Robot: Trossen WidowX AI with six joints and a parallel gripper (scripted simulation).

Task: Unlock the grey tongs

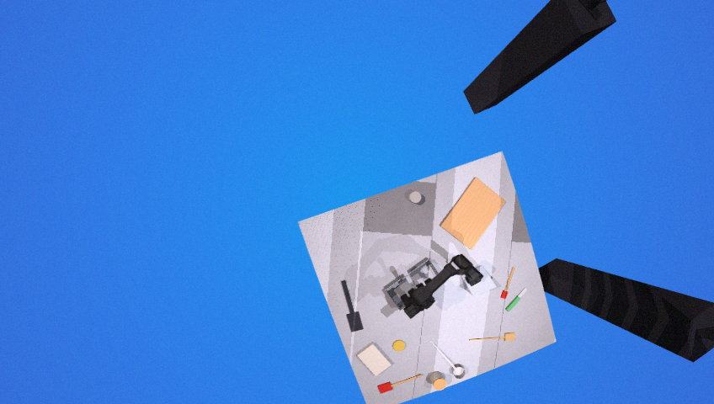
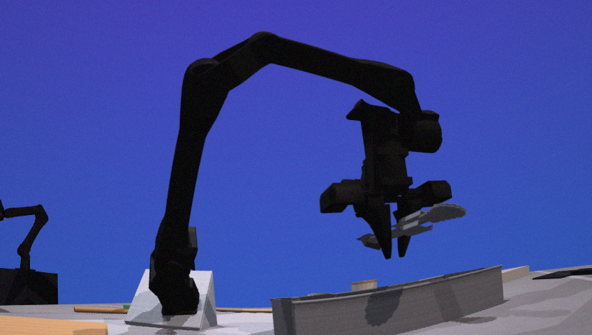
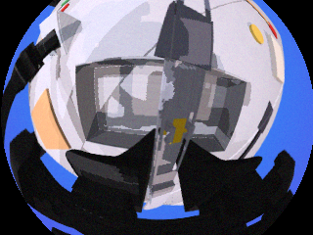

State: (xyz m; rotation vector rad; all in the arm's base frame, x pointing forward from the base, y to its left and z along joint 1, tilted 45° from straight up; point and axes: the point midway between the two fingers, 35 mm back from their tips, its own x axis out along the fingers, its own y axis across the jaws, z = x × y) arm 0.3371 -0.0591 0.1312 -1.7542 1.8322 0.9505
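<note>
Now: gripper tip 20 mm to the right of the yellow lock piece and 40 mm below it. The rest, counted from my gripper tip: black spatula (390 mm ahead, 10 mm to the left, 100 mm below); then yellow disc (220 mm ahead, 340 mm to the left, 90 mm below); then grey roasting tin (10 mm behind, 10 mm to the left, 70 mm below).
</note>
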